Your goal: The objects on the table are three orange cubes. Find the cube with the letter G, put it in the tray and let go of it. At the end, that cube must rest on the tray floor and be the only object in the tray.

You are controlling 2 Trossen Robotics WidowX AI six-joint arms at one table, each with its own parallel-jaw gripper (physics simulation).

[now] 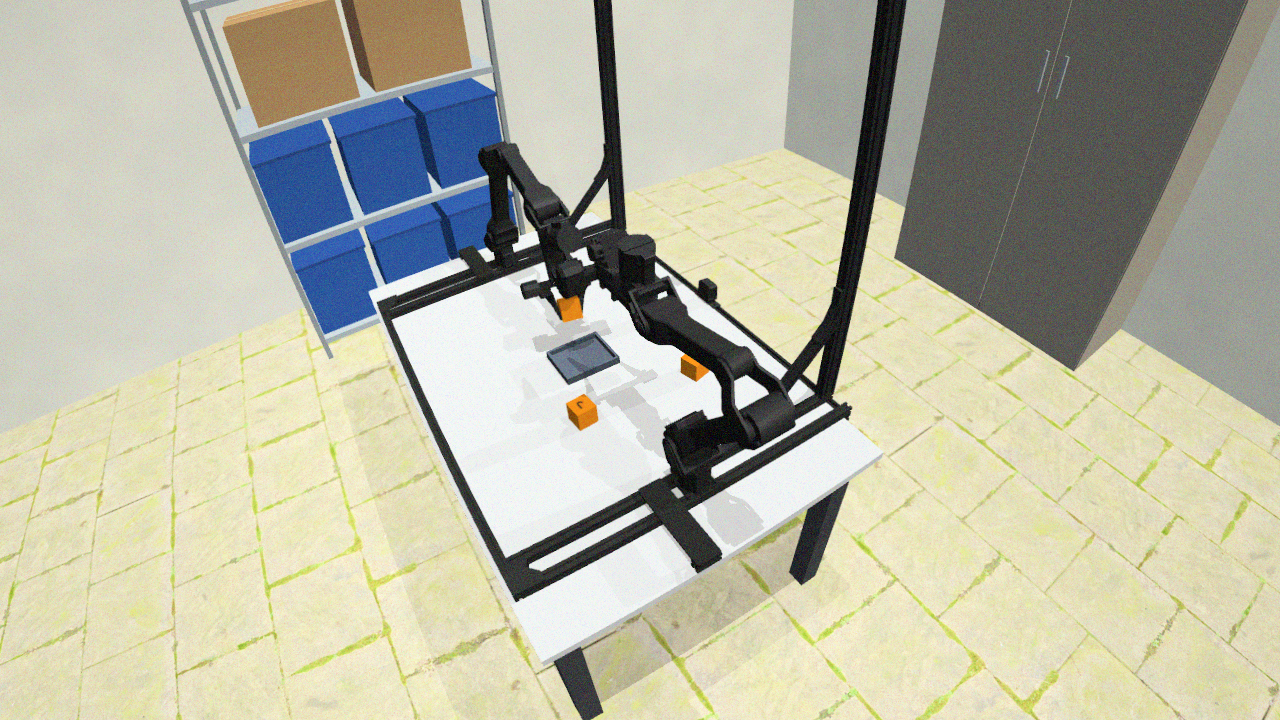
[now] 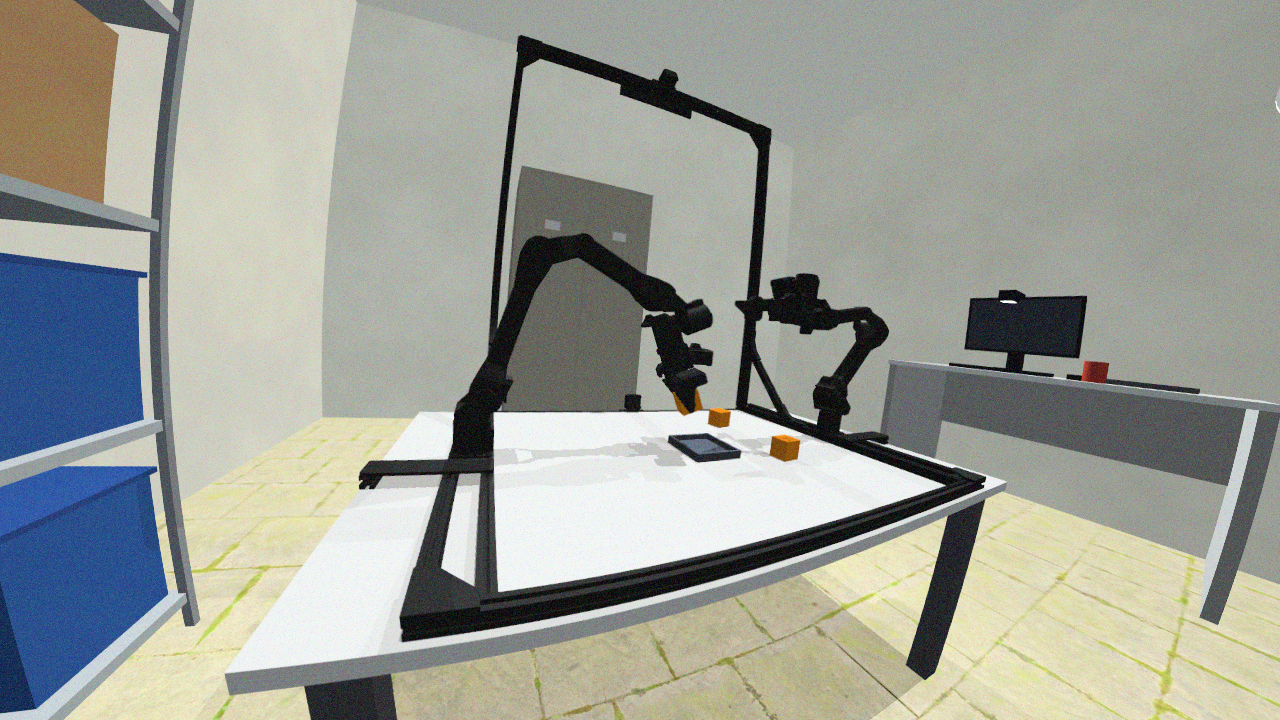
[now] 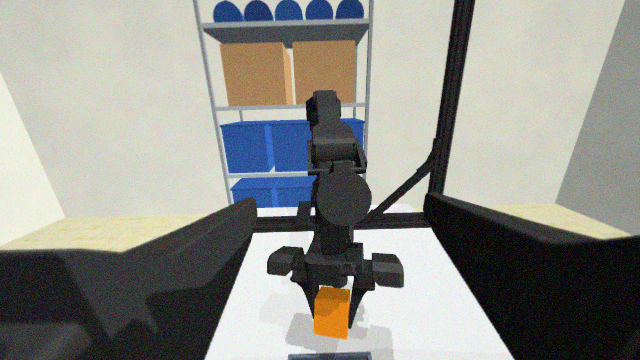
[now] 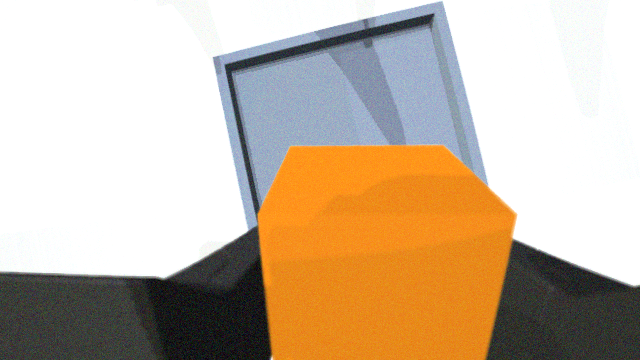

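Pixels of known places: left gripper, fingertip midpoint: [image 1: 585, 244] [image 2: 747, 302] [image 3: 340, 203]; right gripper, fingertip midpoint: [image 1: 571, 317] [image 2: 688, 409] [image 3: 333, 324] [image 4: 363, 224]; left arm's base, link origin: [image 1: 693, 481] [image 2: 827, 431]; right arm's base, link origin: [image 1: 505, 262] [image 2: 472, 451].
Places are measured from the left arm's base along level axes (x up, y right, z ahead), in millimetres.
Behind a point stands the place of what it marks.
Observation:
My right gripper [image 1: 570, 315] {x 75, y 3, z 478 mm} [image 2: 688, 404] {x 75, y 3, z 478 mm} is shut on an orange cube [image 1: 570, 308] {x 108, y -1, z 465 mm} [image 2: 682, 402] [image 3: 331, 315] {x 109, y 1, z 465 mm} [image 4: 385, 260] {x 121, y 2, z 480 mm} and holds it above the table beside the tray [image 1: 586, 356] {x -13, y 8, z 433 mm} [image 2: 704, 446] {x -13, y 4, z 424 mm} [image 4: 300, 110] {x -13, y 22, z 416 mm}. No letter is legible on the cube's visible faces. No object shows on the visible tray floor. A second orange cube [image 1: 581, 411] {x 26, y -97, z 249 mm} [image 2: 785, 447] {x 12, y -109, z 288 mm} stands on the table, with a dark mark on top too small to read. A third orange cube [image 1: 692, 367] {x 17, y 166, z 238 mm} [image 2: 718, 417] {x 10, y 165, z 273 mm} stands near the left arm; its letter cannot be read. My left gripper is open and empty, raised above the table.
Black rails edge the white table [image 1: 483, 429] {x -19, y -279, z 359 mm} [image 2: 572, 528] {x -19, y -241, z 784 mm}, and a tall black frame [image 1: 861, 205] {x 446, y 346, z 17 mm} [image 2: 759, 223] {x 662, y 345, z 38 mm} rises at one side. A shelf unit [image 1: 358, 219] [image 3: 285, 25] with blue and brown boxes stands beyond the right arm. The left arm [image 1: 689, 331] {x 348, y -8, z 9 mm} reaches over the table.

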